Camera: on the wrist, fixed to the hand. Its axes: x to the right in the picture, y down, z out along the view.
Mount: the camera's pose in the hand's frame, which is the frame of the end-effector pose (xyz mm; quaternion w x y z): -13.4 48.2 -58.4 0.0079 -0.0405 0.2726 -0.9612
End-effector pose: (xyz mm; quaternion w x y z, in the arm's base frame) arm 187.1 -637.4 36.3 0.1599 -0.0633 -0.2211 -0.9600
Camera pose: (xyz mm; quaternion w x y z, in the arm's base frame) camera 212.9 -700.7 1.0 0.8638 -0.4672 -0.0199 0.1875
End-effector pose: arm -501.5 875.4 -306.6 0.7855 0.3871 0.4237 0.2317
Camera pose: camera -559.7 918.8 -281.2 0.1291 -0.4992 0.5802 -0.6305
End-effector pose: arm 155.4 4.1 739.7 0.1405 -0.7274 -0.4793 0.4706
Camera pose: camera 229.2 -16.8 745.7 0.5547 0.3210 -0.6837 -0.3490
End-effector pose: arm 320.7 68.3 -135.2 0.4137 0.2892 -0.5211 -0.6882
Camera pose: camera 388.6 46.5 -106.4 0.5045 -0.6741 -0.4145 0.3454
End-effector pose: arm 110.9 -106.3 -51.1 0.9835 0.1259 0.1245 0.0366
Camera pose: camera 81.2 -47.2 -90.3 0.0141 -0.1685 0.3886 -0.9057
